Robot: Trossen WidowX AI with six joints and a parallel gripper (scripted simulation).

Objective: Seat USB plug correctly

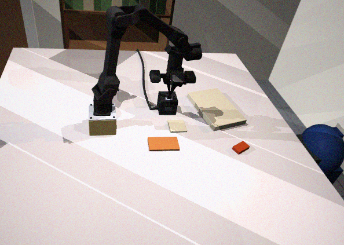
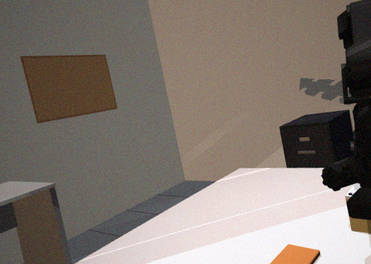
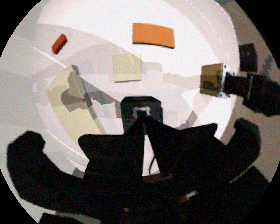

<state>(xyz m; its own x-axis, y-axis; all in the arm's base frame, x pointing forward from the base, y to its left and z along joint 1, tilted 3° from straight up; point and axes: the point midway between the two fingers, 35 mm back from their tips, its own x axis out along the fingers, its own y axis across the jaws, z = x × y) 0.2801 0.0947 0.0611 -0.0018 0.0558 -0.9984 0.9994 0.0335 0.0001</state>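
Right now the USB plug is 20 mm below my gripper tip. Also, from my gripper tip: cream pad 100 mm to the right, 100 mm below, 30 mm ahead; orange pad 200 mm to the right, 100 mm below, 40 mm behind; pale-rimmed socket 40 mm below.
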